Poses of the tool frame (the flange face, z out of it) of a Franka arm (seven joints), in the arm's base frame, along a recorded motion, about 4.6 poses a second.
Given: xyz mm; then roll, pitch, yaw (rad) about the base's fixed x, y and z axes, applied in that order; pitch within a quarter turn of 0, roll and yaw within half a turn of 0.
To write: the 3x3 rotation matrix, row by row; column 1 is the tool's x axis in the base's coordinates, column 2 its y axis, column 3 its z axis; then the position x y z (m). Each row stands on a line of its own. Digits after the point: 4 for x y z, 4 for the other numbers.
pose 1, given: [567.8 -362.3 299.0 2.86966 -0.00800 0.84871]
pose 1, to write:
0.6609 0.7214 0.2067
0.7504 -0.6383 -0.1717
0.0080 0.2686 -0.9632
0.5678 -0.3623 0.2990

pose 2, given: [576.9 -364.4 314.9 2.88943 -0.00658 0.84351]
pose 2, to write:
0.6648 0.7223 0.1906
0.7470 -0.6450 -0.1611
0.0066 0.2495 -0.9684
0.5769 -0.3644 0.3149

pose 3, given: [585.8 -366.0 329.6 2.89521 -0.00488 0.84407]
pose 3, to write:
0.6644 0.7240 0.1854
0.7473 -0.6453 -0.1585
0.0049 0.2439 -0.9698
0.5858 -0.3660 0.3296

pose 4, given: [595.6 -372.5 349.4 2.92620 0.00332 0.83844]
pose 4, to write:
0.6686 0.7269 0.1568
0.7436 -0.6526 -0.1453
-0.0033 0.2137 -0.9769
0.5956 -0.3725 0.3494

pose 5, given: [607.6 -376.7 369.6 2.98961 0.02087 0.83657]
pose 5, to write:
0.6699 0.7359 0.0986
0.7422 -0.6599 -0.1168
-0.0209 0.1514 -0.9883
0.6076 -0.3767 0.3696

